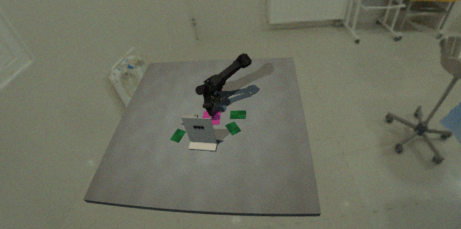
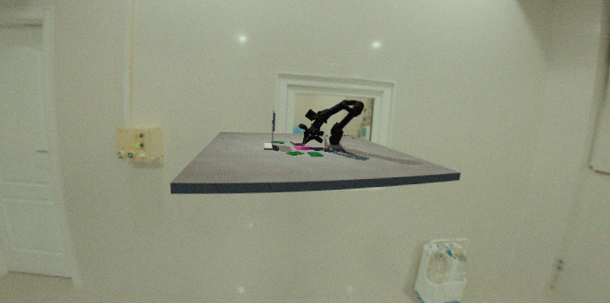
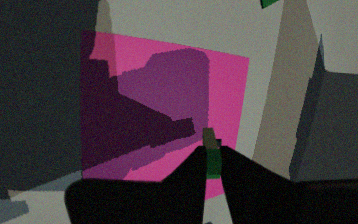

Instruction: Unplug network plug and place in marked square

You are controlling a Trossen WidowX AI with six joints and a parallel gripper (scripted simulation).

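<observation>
My gripper tip is 30 mm above the marked square and 10 mm past it. Round my gripper tip: thin tab: 10 mm below, 10 mm ahead; network plug: right at my gripper tip; upright panel: 210 mm ahead, 80 mm above, 20 mm to the right.
</observation>
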